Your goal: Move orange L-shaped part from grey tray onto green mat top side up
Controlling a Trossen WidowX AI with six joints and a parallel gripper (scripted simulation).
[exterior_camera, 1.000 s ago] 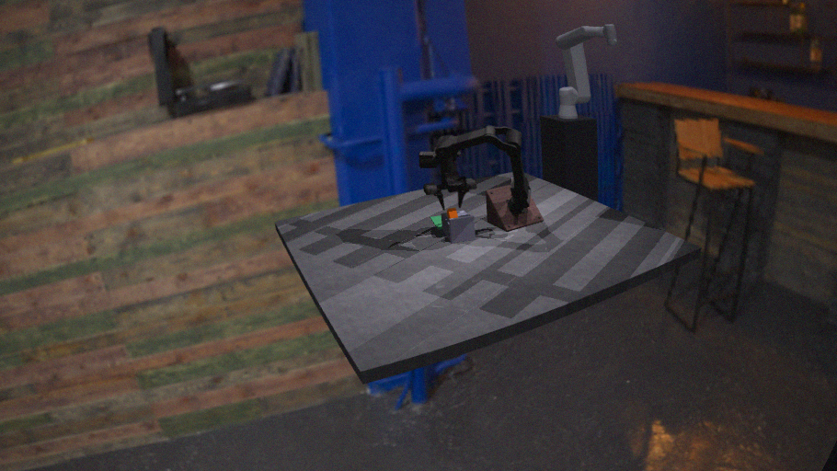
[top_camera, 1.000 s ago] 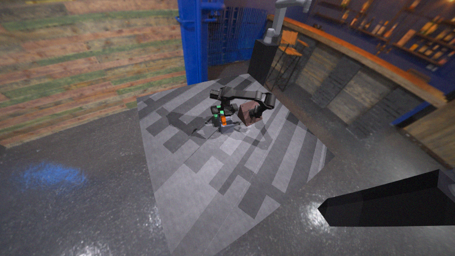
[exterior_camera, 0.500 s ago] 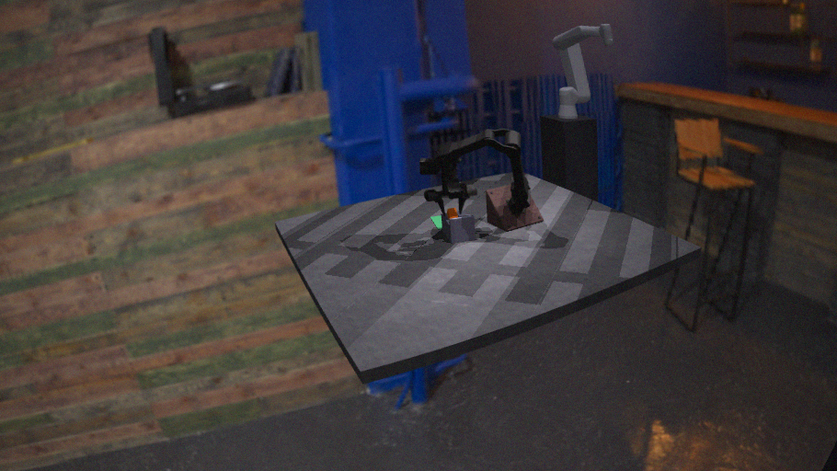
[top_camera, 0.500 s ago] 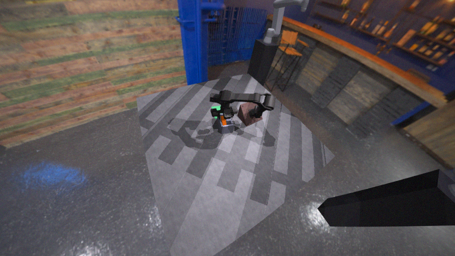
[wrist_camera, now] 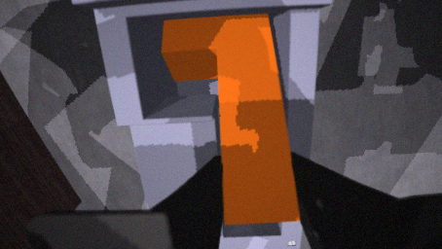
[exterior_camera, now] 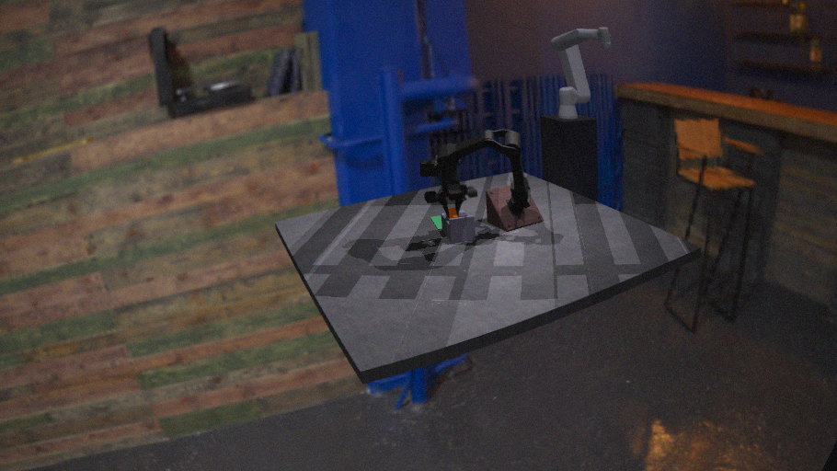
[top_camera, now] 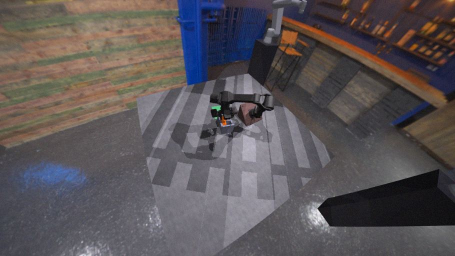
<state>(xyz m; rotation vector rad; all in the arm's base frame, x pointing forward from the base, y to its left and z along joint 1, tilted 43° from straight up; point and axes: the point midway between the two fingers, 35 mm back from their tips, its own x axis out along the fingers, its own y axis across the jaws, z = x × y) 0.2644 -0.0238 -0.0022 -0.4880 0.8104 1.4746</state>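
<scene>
My gripper tip is 30 mm to the right of the orange L-shaped part, 30 mm above it and 10 mm past it. Also, from my gripper tip: green mat 140 mm to the right, 80 mm below, 40 mm behind.
</scene>
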